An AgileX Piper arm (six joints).
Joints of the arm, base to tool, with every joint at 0 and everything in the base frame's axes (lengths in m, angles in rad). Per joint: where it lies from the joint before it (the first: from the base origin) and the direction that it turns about. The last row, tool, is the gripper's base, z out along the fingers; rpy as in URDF.
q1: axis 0 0 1 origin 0 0 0.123
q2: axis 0 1 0 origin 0 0 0
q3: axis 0 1 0 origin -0.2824 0 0.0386
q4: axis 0.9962 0 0.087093 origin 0.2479 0 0.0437
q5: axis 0 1 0 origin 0 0 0
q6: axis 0.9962 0 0.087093 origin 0.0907 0 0.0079
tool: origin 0 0 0 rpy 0 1.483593 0
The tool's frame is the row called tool.
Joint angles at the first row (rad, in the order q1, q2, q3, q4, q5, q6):
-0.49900, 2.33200, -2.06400, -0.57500, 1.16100, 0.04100
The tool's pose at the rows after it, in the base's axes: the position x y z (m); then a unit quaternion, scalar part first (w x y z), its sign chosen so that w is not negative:
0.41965 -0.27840 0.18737 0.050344 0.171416 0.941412 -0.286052
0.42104 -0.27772 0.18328 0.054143 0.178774 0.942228 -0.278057
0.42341 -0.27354 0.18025 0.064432 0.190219 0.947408 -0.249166
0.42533 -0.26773 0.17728 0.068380 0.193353 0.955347 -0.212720
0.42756 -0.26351 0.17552 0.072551 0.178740 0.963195 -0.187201
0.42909 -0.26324 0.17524 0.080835 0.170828 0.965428 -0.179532
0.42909 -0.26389 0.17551 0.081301 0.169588 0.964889 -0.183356
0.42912 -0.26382 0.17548 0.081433 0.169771 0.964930 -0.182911
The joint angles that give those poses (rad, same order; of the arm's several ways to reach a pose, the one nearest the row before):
-0.49700, 2.36199, -2.06396, -0.57400, 1.12598, 0.05401
-0.49699, 2.36898, -2.06398, -0.55800, 1.11900, 0.06701
-0.49700, 2.37001, -2.06404, -0.49199, 1.11203, 0.06698
-0.49700, 2.37000, -2.06401, -0.40900, 1.11701, 0.04000
-0.49699, 2.37001, -2.06401, -0.34700, 1.11300, -0.01299
-0.49901, 2.37000, -2.06400, -0.32400, 1.09699, -0.03701
-0.49901, 2.37002, -2.06403, -0.33200, 1.09402, -0.03601
-0.49901, 2.37001, -2.06401, -0.33100, 1.09400, -0.03601

